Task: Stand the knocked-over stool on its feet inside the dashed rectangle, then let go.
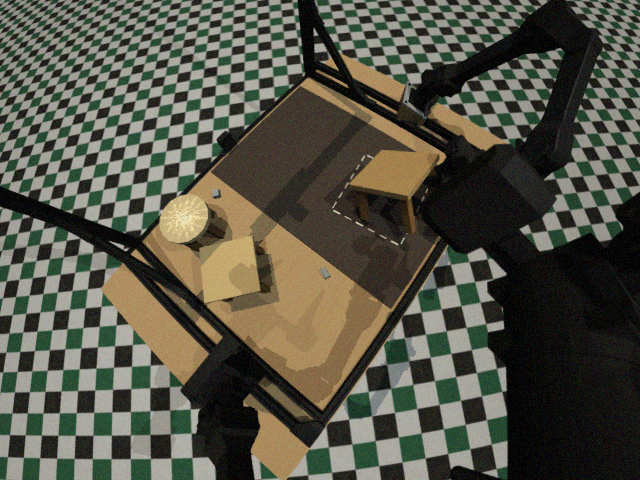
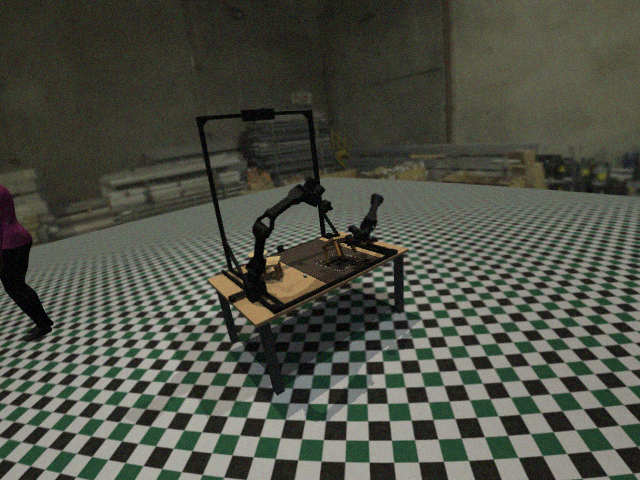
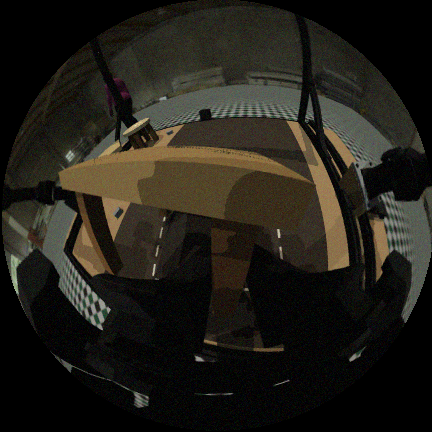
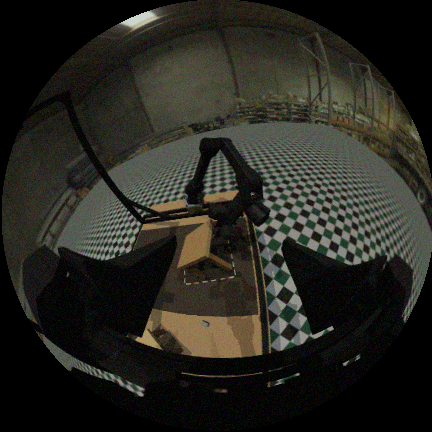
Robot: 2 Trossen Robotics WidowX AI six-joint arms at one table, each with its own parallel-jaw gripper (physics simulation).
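Frame: origin at the left arm's base, x ahead, y left, z up, level; metres.
Where they show: left gripper, fingertip midpoint: (image 2: 348, 245) (image 3: 227, 242) (image 4: 213, 235); right gripper, fingertip midpoint: (image 1: 529, 214) (image 4: 230, 243); left arm's base, origin of the base link: (image 1: 417, 100) (image 3: 369, 182) (image 4: 191, 200); right arm's base, origin of the base link: (image 1: 224, 390) (image 2: 253, 277) (image 3: 65, 192).
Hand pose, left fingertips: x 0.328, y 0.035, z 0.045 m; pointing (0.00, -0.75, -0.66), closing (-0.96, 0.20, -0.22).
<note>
Things, the pixels of their centre, and the offset from my left fingertips. "spot": a spot on its surface instead.
- dashed rectangle, surface spot: (image 3: 160, 233) (image 4: 213, 279) spot: dx +0.132, dy -0.079, dz -0.112 m
- round-topped stool, body centre: (image 1: 195, 225) (image 3: 140, 134) dx +0.267, dy -0.563, dz -0.060 m
- second square-topped stool, body centre: (image 1: 237, 271) (image 3: 113, 163) (image 4: 156, 349) (image 2: 270, 268) dx +0.354, dy -0.394, dz -0.060 m
The stool (image 1: 391, 172) (image 2: 332, 245) (image 3: 181, 183) (image 4: 196, 240) has a square tan seat and stands with its seat up and legs down over the dashed rectangle (image 1: 347, 187) (image 3: 160, 233) (image 4: 209, 281) on the dark mat. Two legs reach down inside the outline; I cannot tell whether all feet touch. My left gripper (image 3: 227, 242) (image 2: 352, 239) is shut on one stool leg, low at the stool's right side. My right gripper (image 4: 230, 243) (image 2: 325, 208) is open and empty, high above the table.
A round-topped stool (image 1: 184, 219) (image 3: 139, 130) and a second square-topped stool (image 1: 230, 269) stand at the left of the table. Two small grey blocks (image 1: 216, 193) (image 1: 325, 272) lie on the table top. Black frame posts (image 1: 309, 38) rise at the table's edges.
</note>
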